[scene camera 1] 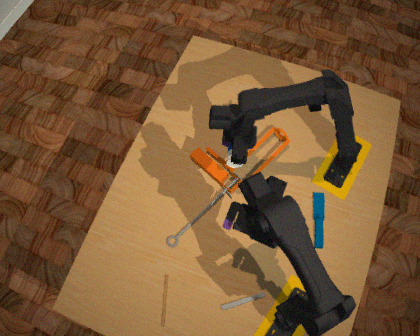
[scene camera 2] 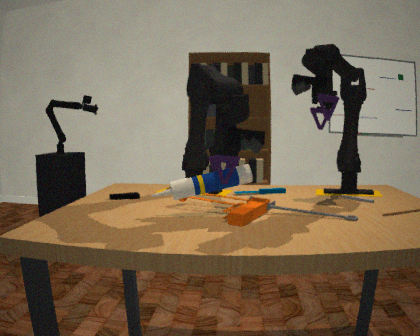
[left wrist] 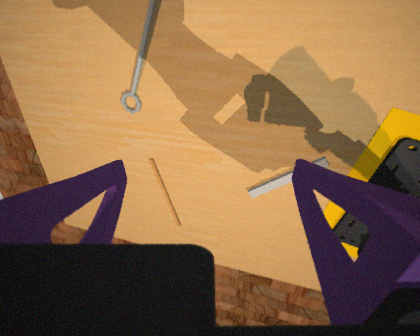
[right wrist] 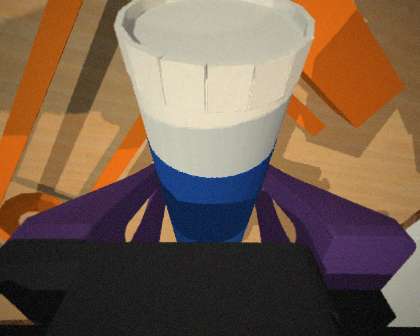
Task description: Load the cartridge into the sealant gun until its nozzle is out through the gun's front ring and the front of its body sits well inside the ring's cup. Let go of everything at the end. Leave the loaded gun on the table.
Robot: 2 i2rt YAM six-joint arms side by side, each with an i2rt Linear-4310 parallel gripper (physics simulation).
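Where they show: left gripper, fingertip midpoint: (scene camera 1: 245,228) (scene camera 2: 323,125) (left wrist: 209,169); right gripper, fingertip midpoint: (scene camera 2: 222,184); left arm's base, link origin: (scene camera 1: 288,319) (scene camera 2: 348,192); right arm's base, link origin: (scene camera 1: 343,162).
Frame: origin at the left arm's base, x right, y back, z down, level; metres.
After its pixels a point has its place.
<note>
The blue and white cartridge (scene camera 1: 233,160) (scene camera 2: 211,183) {x 0.399, y -0.465, z -0.088 m} (right wrist: 212,145) {x 0.338, y -0.401, z -0.129 m} hangs tilted above the gun, outside its frame. In scene camera 2 its nozzle points left and slightly down, and its white rear end is higher. My right gripper (scene camera 2: 224,172) (right wrist: 210,168) {x 0.380, y -0.428, z -0.082 m} is shut on its blue body. The orange gun (scene camera 1: 209,164) {x 0.299, y -0.477, z -0.033 m} (scene camera 2: 247,212) {x 0.291, y -0.524, z -0.029 m} (right wrist: 350,75) {x 0.307, y -0.504, z -0.032 m} lies on the table. Its front ring (scene camera 1: 281,134) {x 0.534, y -0.331, z -0.020 m} is at the upper right in scene camera 1, and its grey rod (scene camera 1: 200,215) {x 0.140, y -0.408, z -0.014 m} (scene camera 2: 320,213) {x 0.110, y -0.421, z -0.011 m} (left wrist: 141,60) {x 0.097, y -0.417, z -0.011 m} extends from the back. My left gripper (scene camera 2: 322,122) {x 0.106, y -0.238, z -0.245 m} (left wrist: 209,169) {x 0.106, y -0.238, z -0.245 m} is open and empty, high above the table.
A blue tool (scene camera 1: 319,220) {x 0.327, y -0.073, z -0.016 m} (scene camera 2: 260,191) {x 0.330, y -0.079, z -0.009 m} lies near the arm bases. A grey bar (scene camera 1: 242,301) {x -0.024, y -0.150, z -0.009 m} (left wrist: 270,184) {x -0.037, y -0.167, z -0.009 m} and a thin brown stick (scene camera 1: 165,300) {x -0.147, y -0.347, z -0.006 m} (left wrist: 165,192) {x -0.141, y -0.350, z -0.005 m} lie near the left arm's side. A black object (scene camera 2: 124,196) {x 0.741, y -0.319, z -0.009 m} lies at the left in scene camera 2.
</note>
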